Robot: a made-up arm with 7 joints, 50 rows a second.
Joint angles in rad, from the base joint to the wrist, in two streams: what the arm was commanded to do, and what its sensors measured. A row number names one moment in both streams.
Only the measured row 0 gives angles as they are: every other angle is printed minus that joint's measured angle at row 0.
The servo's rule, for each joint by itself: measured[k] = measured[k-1] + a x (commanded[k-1-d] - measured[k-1]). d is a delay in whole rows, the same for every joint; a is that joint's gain. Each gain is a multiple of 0.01, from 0.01 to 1. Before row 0 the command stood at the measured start. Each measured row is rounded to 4 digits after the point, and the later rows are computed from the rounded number. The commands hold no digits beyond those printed.
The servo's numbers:
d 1
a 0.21 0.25 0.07 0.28 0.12 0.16 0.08
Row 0, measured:
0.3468 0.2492 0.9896 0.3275 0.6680 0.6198 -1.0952
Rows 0 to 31, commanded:
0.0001 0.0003 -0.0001 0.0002 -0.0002 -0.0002 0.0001
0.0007 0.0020 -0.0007 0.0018 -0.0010 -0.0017 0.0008
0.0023 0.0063 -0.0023 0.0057 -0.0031 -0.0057 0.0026
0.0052 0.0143 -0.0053 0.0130 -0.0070 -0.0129 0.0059
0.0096 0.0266 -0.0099 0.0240 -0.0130 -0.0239 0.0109
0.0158 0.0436 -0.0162 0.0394 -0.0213 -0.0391 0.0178
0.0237 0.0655 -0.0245 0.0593 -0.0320 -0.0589 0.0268
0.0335 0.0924 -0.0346 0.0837 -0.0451 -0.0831 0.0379
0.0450 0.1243 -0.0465 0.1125 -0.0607 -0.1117 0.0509
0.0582 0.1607 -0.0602 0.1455 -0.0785 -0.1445 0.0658
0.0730 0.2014 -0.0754 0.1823 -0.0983 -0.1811 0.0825
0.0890 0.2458 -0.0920 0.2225 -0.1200 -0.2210 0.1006
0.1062 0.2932 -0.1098 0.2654 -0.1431 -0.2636 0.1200
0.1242 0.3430 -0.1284 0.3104 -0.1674 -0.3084 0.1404
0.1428 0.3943 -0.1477 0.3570 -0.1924 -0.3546 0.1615
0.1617 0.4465 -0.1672 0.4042 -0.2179 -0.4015 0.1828
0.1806 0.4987 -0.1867 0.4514 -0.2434 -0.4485 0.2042
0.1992 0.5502 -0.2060 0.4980 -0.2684 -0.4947 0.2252
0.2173 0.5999 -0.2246 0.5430 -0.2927 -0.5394 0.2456
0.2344 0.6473 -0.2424 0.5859 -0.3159 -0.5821 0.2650
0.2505 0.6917 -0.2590 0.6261 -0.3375 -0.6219 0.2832
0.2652 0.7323 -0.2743 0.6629 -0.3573 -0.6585 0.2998
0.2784 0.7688 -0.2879 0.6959 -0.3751 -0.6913 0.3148
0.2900 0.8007 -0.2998 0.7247 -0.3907 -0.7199 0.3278
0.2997 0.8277 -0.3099 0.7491 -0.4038 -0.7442 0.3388
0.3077 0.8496 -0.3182 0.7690 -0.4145 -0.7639 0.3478
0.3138 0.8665 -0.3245 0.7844 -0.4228 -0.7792 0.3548
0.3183 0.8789 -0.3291 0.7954 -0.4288 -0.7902 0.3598
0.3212 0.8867 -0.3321 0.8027 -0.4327 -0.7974 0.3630
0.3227 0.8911 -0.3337 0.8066 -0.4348 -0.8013 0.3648
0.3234 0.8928 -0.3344 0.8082 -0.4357 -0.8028 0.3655
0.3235 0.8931 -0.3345 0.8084 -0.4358 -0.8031 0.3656
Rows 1 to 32, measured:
0.0000 0.0000 0.0000 0.0000 0.0000 0.0000 0.0000
0.0000 0.0001 0.0000 0.0001 0.0000 0.0000 0.0000
0.0001 0.0006 0.0000 0.0006 -0.0001 -0.0003 0.0001
0.0006 0.0020 -0.0002 0.0020 -0.0005 -0.0012 0.0003
0.0016 0.0051 -0.0006 0.0051 -0.0013 -0.0031 0.0007
0.0033 0.0105 -0.0013 0.0104 -0.0027 -0.0064 0.0015
0.0059 0.0188 -0.0023 0.0185 -0.0049 -0.0116 0.0028
0.0096 0.0305 -0.0039 0.0299 -0.0082 -0.0192 0.0047
0.0146 0.0460 -0.0060 0.0450 -0.0126 -0.0294 0.0074
0.0210 0.0656 -0.0088 0.0639 -0.0184 -0.0426 0.0109
0.0288 0.0894 -0.0124 0.0867 -0.0256 -0.0589 0.0153
0.0381 0.1174 -0.0168 0.1135 -0.0343 -0.0785 0.0207
0.0488 0.1495 -0.0221 0.1440 -0.0446 -0.1013 0.0271
0.0609 0.1854 -0.0282 0.1780 -0.0564 -0.1273 0.0345
0.0742 0.2248 -0.0352 0.2151 -0.0697 -0.1563 0.0430
0.0886 0.2672 -0.0431 0.2548 -0.0844 -0.1880 0.0525
0.1040 0.3120 -0.0518 0.2966 -0.1004 -0.2222 0.0629
0.1201 0.3587 -0.0612 0.3399 -0.1176 -0.2584 0.0742
0.1367 0.4066 -0.0713 0.3842 -0.1357 -0.2962 0.0863
0.1536 0.4549 -0.0820 0.4287 -0.1545 -0.3351 0.0990
0.1706 0.5030 -0.0932 0.4727 -0.1739 -0.3746 0.1123
0.1874 0.5502 -0.1048 0.5157 -0.1935 -0.4142 0.1260
0.2037 0.5957 -0.1167 0.5569 -0.2132 -0.4533 0.1399
0.2194 0.6390 -0.1287 0.5958 -0.2326 -0.4914 0.1539
0.2342 0.6794 -0.1407 0.6319 -0.2516 -0.5280 0.1678
0.2480 0.7165 -0.1525 0.6647 -0.2699 -0.5626 0.1815
0.2605 0.7498 -0.1641 0.6939 -0.2873 -0.5948 0.1948
0.2717 0.7790 -0.1753 0.7192 -0.3036 -0.6243 0.2076
0.2815 0.8040 -0.1861 0.7405 -0.3186 -0.6508 0.2198
0.2898 0.8247 -0.1963 0.7579 -0.3323 -0.6743 0.2313
0.2967 0.8413 -0.2059 0.7715 -0.3446 -0.6946 0.2420
0.3023 0.8542 -0.2149 0.7818 -0.3555 -0.7119 0.2519

